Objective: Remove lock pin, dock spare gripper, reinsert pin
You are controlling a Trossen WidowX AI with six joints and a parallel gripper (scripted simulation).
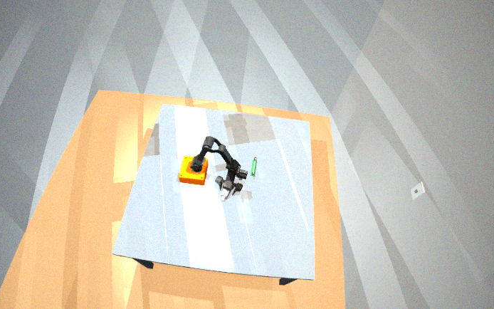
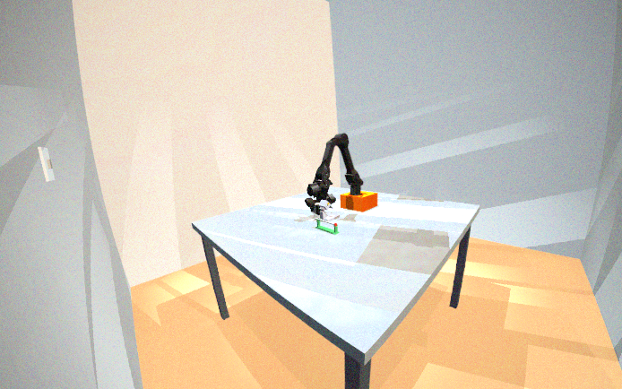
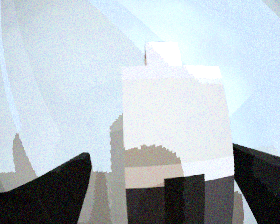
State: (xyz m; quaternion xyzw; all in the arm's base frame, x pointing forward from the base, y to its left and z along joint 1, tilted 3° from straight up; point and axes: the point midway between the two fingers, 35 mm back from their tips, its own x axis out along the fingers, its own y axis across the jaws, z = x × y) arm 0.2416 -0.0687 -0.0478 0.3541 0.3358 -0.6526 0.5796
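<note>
My gripper tip is now 4 cm short of the mount, 14 cm to the right of it and 4 cm below it. Also, from my gripper tip: spare gripper (1 cm to the right, 1 cm above); then green bracket (13 cm ahead, 27 cm to the left, 1 cm above).
</note>
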